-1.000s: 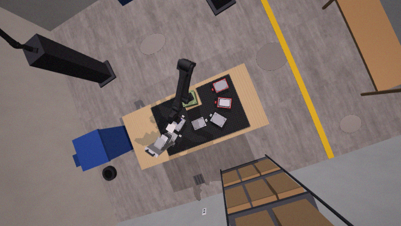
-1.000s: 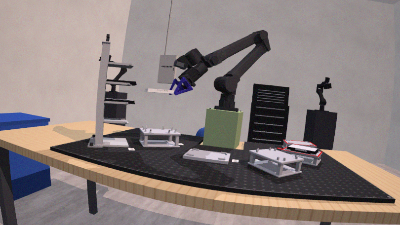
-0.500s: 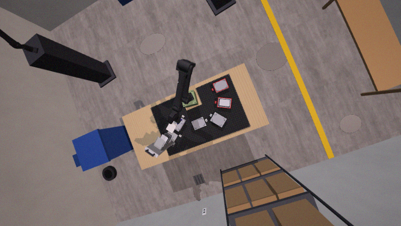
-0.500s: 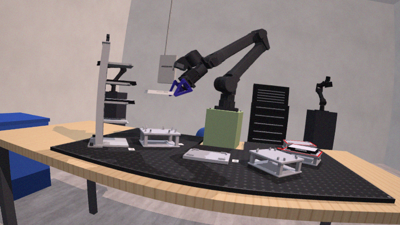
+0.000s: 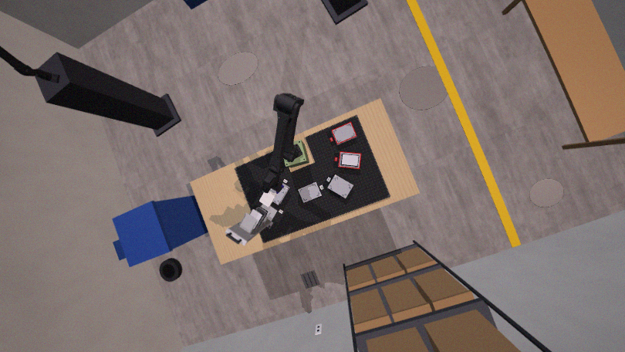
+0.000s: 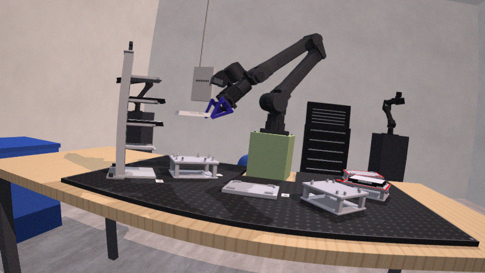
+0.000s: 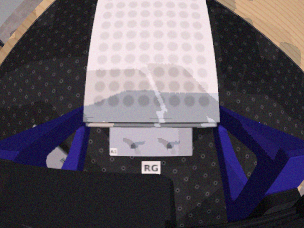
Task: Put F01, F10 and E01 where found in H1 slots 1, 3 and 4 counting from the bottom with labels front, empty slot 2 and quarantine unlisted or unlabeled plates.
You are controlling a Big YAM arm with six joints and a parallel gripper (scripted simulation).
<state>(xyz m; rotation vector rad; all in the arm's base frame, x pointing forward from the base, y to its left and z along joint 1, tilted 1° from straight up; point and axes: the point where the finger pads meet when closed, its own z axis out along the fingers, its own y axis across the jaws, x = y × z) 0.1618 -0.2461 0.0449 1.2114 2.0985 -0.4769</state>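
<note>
Now: the white well plate 30 mm ahead of my hand and 50 mm to the right of it. The rest, counted from my hand: RG label: 30 mm behind, 50 mm to the left, 220 mm below; then H1 tag: 180 mm ahead, 110 mm to the right, 220 mm below; then regrip nest RG: 30 mm ahead, 40 mm to the right, 170 mm below.
</note>
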